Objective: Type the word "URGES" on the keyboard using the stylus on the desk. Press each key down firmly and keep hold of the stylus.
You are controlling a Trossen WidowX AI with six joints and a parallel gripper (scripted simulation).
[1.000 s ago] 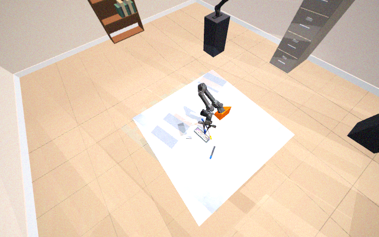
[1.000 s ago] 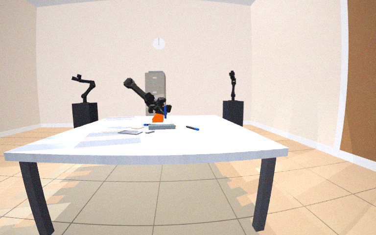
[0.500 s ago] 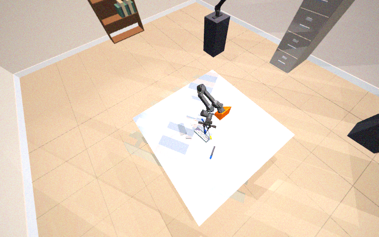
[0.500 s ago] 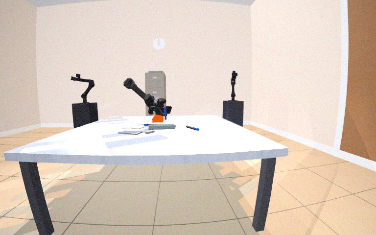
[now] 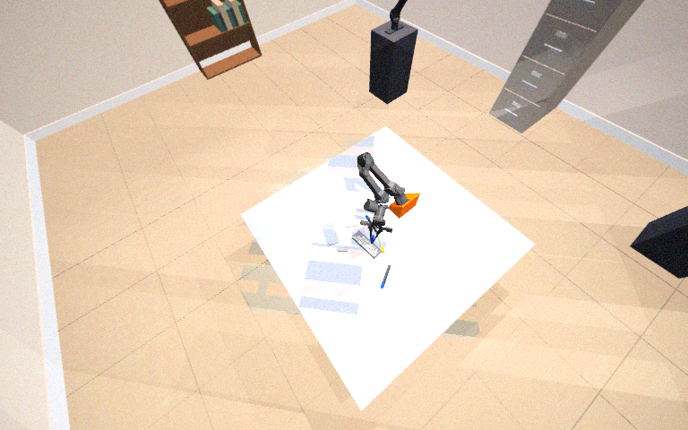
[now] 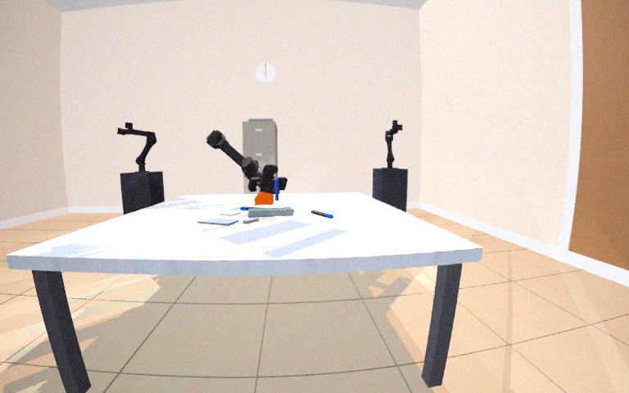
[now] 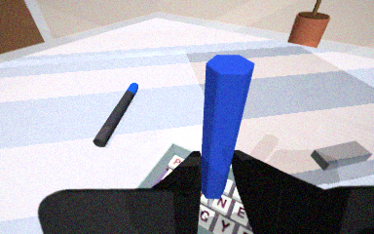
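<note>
The blue stylus is 2 cm below my gripper tip. Also, from my gripper tip: yellow pen 5 cm behind, 3 cm to the left, 8 cm below; grey block 15 cm ahead, 10 cm to the right, 9 cm below.
</note>
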